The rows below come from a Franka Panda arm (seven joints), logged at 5 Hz.
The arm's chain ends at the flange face. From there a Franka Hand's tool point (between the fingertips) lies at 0.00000 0.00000 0.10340 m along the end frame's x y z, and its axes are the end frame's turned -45 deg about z.
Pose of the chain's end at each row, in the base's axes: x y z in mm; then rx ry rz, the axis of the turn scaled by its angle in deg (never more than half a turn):
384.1, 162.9, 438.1, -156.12, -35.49, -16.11
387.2, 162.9, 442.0, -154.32, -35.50, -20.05
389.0, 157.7, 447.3, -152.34, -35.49, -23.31
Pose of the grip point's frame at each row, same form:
396.2, 200.1, 342.4, -134.42, -95.20, -25.96
403.5, 203.3, 348.2, -133.46, -95.04, -30.53
408.7, 201.4, 355.7, -132.20, -94.70, -34.54

